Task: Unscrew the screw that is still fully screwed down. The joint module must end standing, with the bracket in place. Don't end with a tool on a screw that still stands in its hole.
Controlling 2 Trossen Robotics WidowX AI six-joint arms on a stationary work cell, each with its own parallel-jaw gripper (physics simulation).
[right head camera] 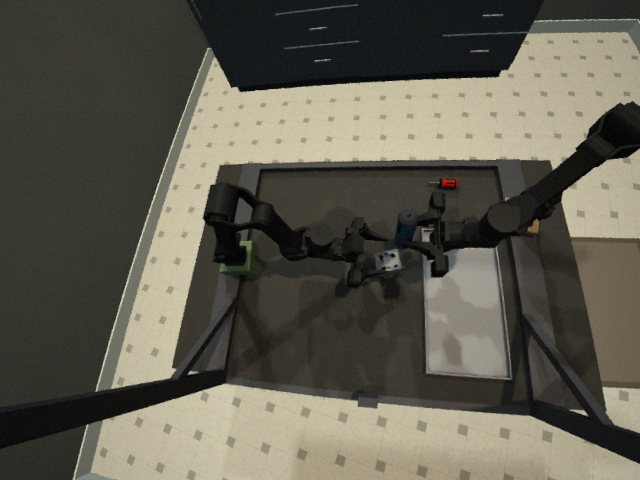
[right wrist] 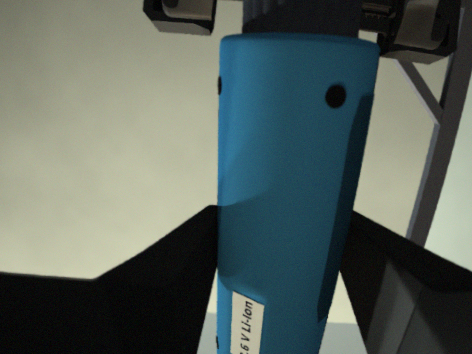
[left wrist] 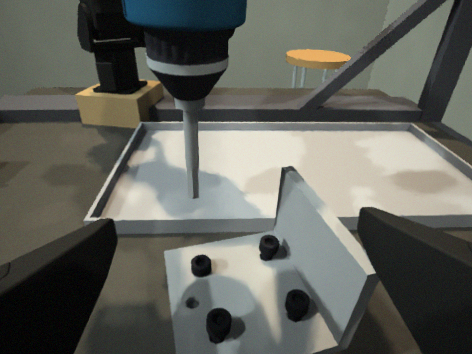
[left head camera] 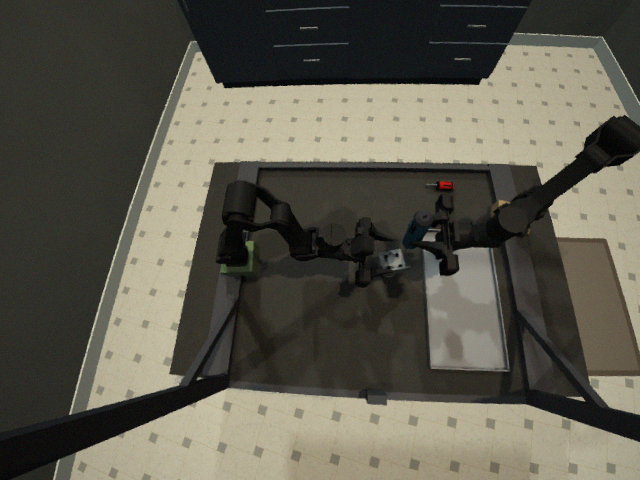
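Where they show: left gripper, between the fingertips: (right head camera: 386, 255) (left wrist: 238, 224) (left head camera: 392, 255); right gripper, between the fingertips: (right head camera: 398, 233) (right wrist: 276, 217) (left head camera: 409, 234); left arm's base, origin of its link: (right head camera: 235, 255) (left head camera: 237, 256); right arm's base, origin of its link: (left wrist: 121, 87).
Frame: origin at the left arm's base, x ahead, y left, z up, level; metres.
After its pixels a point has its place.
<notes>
The pale grey bracket (left head camera: 391, 259) {x 0.470, y -0.029, z 0.005 m} (right head camera: 388, 260) {x 0.473, y -0.031, z 0.005 m} (left wrist: 317, 230) {x 0.472, y -0.066, z 0.041 m} is in place, its flange upright. Its flat face carries black screws. In the left wrist view the far-left screw (left wrist: 201, 265) {x 0.487, y -0.016, z 0.008 m} sits lower; the far-right (left wrist: 269, 245) {x 0.489, y -0.051, z 0.016 m}, near-right (left wrist: 297, 302) {x 0.458, y -0.057, z 0.013 m} and near-left (left wrist: 219, 322) {x 0.453, y -0.022, z 0.013 m} screws stand raised. The joint module below is mostly hidden. My left gripper (left head camera: 397, 254) {x 0.465, y -0.031, z 0.054 m} (right head camera: 386, 255) {x 0.465, y -0.031, z 0.054 m} (left wrist: 238, 224) {x 0.465, y -0.031, z 0.054 m} is open around the bracket area, not gripping. My right gripper (left head camera: 421, 232) {x 0.483, y -0.016, z 0.174 m} (right head camera: 410, 232) {x 0.483, y -0.016, z 0.174 m} (right wrist: 276, 217) {x 0.483, y -0.016, z 0.174 m} is shut on the blue electric screwdriver (left head camera: 414, 235) {x 0.483, y -0.035, z 0.214 m} (right head camera: 404, 232) {x 0.485, y -0.037, z 0.236 m} (left wrist: 185, 12) {x 0.479, y -0.016, z 0.120 m} (right wrist: 290, 165) {x 0.518, y -0.016, z 0.145 m}, bit down; its tip appears apart from the screws.
A white tray (left head camera: 465, 330) {x 0.678, y -0.236, z -0.057 m} (right head camera: 467, 335) {x 0.683, y -0.238, z -0.057 m} (left wrist: 330, 150) {x 0.720, y -0.194, z -0.057 m} lies right of the bracket. A red screwdriver (left head camera: 446, 185) {x 0.697, y 0.237, z -0.034 m} (right head camera: 449, 182) {x 0.697, y 0.239, z -0.033 m} lies at the back right. A green block (left head camera: 250, 260) {x 0.043, y -0.015, z 0.000 m} (right head camera: 250, 258) {x 0.050, y -0.010, z -0.001 m} is under the left arm's base, and a yellow block (left wrist: 117, 107) {x 0.831, y 0.101, z -0.029 m} under the right arm's.
</notes>
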